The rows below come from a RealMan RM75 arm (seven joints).
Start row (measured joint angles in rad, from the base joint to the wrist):
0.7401, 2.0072, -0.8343, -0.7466, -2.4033, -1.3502, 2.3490
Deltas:
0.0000, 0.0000, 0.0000, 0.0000, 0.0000, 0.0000, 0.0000
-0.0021, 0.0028, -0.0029, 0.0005, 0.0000, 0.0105, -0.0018
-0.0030, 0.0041, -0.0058, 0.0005, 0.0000, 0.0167, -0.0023
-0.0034, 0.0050, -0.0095, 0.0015, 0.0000, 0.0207, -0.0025
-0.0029, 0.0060, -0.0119, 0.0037, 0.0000, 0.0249, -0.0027
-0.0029, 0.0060, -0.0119, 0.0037, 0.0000, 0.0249, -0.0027
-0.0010, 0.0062, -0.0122, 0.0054, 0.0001, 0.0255, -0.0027
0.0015, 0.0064, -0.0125, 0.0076, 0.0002, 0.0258, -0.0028
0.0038, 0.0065, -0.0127, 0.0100, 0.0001, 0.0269, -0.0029
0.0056, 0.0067, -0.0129, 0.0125, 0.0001, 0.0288, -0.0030
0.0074, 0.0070, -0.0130, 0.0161, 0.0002, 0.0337, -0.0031
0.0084, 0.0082, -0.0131, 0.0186, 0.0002, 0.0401, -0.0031
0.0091, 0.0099, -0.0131, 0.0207, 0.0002, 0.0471, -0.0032
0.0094, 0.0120, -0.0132, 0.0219, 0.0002, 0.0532, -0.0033
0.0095, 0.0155, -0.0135, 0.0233, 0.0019, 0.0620, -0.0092
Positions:
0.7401, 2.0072, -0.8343, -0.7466, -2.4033, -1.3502, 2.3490
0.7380, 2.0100, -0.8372, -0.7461, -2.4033, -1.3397, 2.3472
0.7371, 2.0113, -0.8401, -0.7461, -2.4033, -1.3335, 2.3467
0.7367, 2.0122, -0.8438, -0.7451, -2.4033, -1.3295, 2.3465
0.7372, 2.0132, -0.8462, -0.7429, -2.4033, -1.3253, 2.3463
0.7372, 2.0132, -0.8462, -0.7429, -2.4033, -1.3253, 2.3463
0.7391, 2.0134, -0.8465, -0.7412, -2.4032, -1.3247, 2.3463
0.7416, 2.0136, -0.8468, -0.7390, -2.4031, -1.3244, 2.3462
0.7439, 2.0137, -0.8470, -0.7366, -2.4032, -1.3233, 2.3461
0.7457, 2.0139, -0.8472, -0.7341, -2.4032, -1.3214, 2.3460
0.7475, 2.0142, -0.8473, -0.7305, -2.4031, -1.3165, 2.3459
0.7485, 2.0154, -0.8474, -0.7280, -2.4031, -1.3101, 2.3459
0.7492, 2.0171, -0.8474, -0.7259, -2.4031, -1.3031, 2.3458
0.7495, 2.0192, -0.8475, -0.7247, -2.4031, -1.2970, 2.3457
0.7496, 2.0227, -0.8478, -0.7233, -2.4014, -1.2882, 2.3398

